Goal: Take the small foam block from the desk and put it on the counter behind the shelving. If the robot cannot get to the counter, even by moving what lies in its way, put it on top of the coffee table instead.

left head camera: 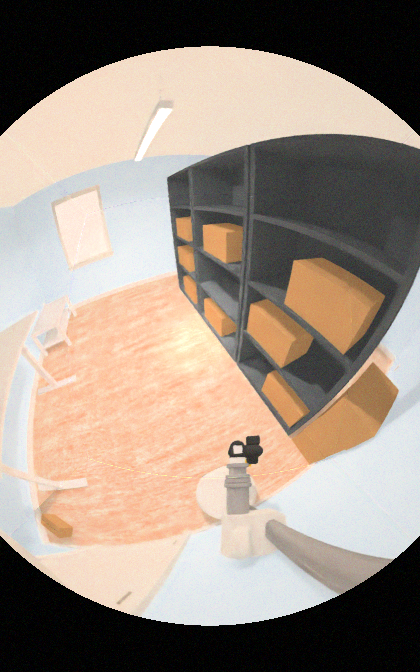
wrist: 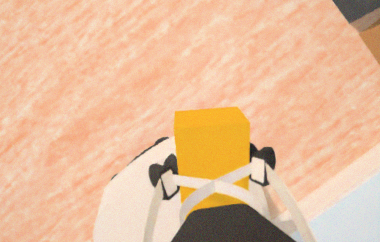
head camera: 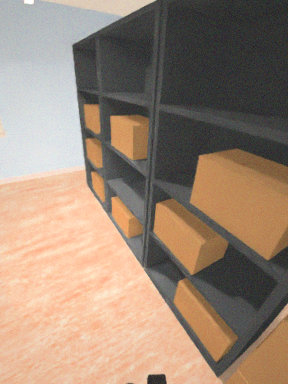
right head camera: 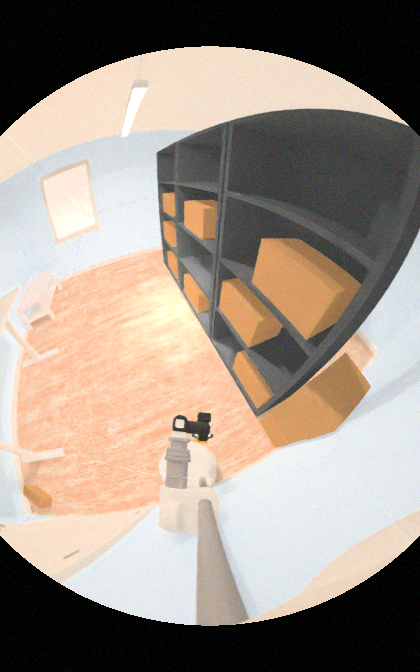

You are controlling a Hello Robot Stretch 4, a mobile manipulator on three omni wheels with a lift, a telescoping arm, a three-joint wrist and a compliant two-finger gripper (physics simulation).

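Frame: origin at the robot's base, x back, y left, z down, level; metres.
Seen in the pictures: gripper, fingertip midpoint: (wrist: 210, 161).
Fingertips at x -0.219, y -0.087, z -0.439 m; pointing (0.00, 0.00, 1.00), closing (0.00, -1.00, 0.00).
A point is followed by its place in that frame.
My gripper (wrist: 210, 161) @[x -0.219, y -0.087, z -0.439 m] is shut on the yellow foam block (wrist: 212, 142) @[x -0.247, y -0.091, z -0.493 m], with one finger against each side, and holds it above the floor. A sliver of the block (right head camera: 201, 441) shows below the black wrist in the right head view. The dark shelving (head camera: 159, 55) @[x -1.279, y -0.128, z -1.649 m] (left head camera: 249, 200) (right head camera: 223, 175) stands in front and to the right. A low white table (left head camera: 50, 317) (right head camera: 37, 291), which looks like the coffee table, stands at the far left. Part of a larger table (left head camera: 12, 350), likely the desk, shows at the left edge. The counter behind the shelving does not show.
A large cardboard box (head camera: 265, 355) @[x -0.377, y -0.589, z -0.541 m] (left head camera: 345, 425) (right head camera: 310, 410) stands at the near end of the shelving, between it and the blue wall. Several brown boxes stand on the shelves. A small brown box (left head camera: 56, 526) (right head camera: 38, 496) lies on the floor at the lower left.
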